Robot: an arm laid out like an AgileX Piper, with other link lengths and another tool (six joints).
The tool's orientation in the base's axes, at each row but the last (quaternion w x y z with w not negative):
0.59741, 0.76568, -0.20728, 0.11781
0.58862, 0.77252, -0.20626, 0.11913
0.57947, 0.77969, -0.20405, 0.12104
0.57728, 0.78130, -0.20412, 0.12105
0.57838, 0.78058, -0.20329, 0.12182
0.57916, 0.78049, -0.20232, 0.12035
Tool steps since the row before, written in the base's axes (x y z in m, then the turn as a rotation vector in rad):
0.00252, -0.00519, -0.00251, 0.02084, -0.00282, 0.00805
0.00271, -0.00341, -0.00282, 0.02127, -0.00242, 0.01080
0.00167, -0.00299, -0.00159, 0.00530, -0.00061, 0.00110
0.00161, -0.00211, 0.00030, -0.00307, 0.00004, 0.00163
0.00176, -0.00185, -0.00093, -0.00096, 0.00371, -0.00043
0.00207, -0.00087, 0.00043, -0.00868, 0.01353, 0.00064
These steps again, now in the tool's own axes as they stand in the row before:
0.00208, -0.00229, 0.00548, 0.02241, -0.00201, -0.00076
0.00181, -0.00291, 0.00390, 0.02390, 0.00007, -0.00194
0.00134, -0.00139, 0.00325, 0.00528, -0.00134, 0.00000
0.00193, 0.00005, 0.00184, -0.00204, 0.00279, -0.00039
0.00149, -0.00114, 0.00196, -0.00169, -0.00085, -0.00336
0.00218, -0.00036, 0.00060, -0.00983, 0.00115, -0.01268

